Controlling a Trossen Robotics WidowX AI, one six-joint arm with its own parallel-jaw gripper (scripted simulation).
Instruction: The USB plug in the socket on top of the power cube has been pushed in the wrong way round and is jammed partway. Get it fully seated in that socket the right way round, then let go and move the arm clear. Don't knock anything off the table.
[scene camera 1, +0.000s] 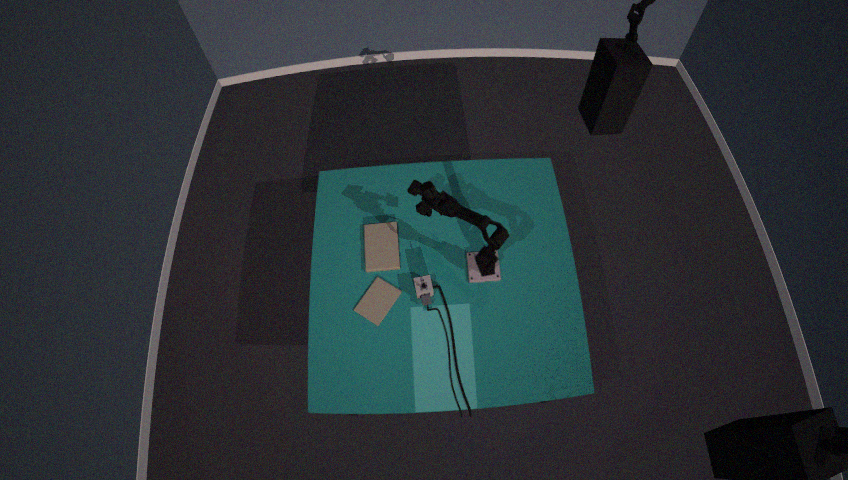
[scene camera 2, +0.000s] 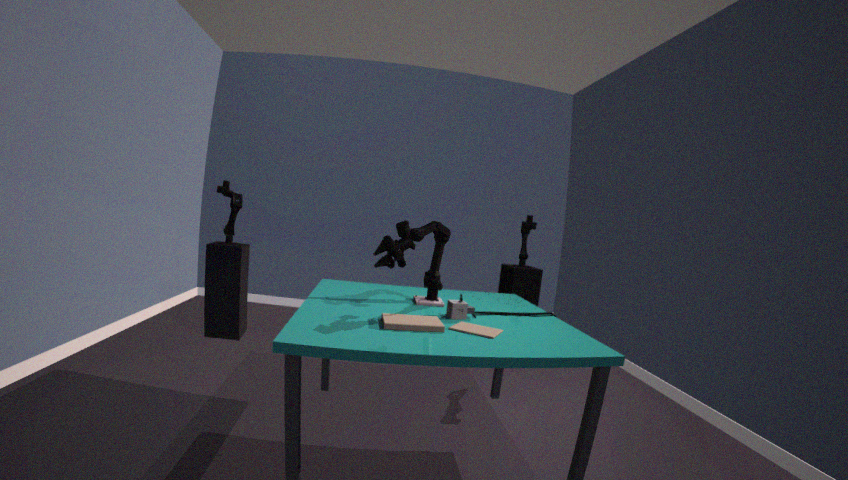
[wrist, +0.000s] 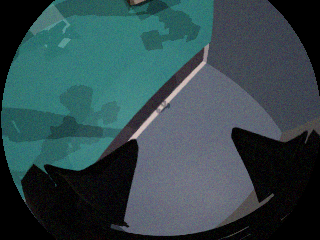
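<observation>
Gripper open, holding nothing. Also visible to me: a thick tan board and a thin tan board.
</observation>
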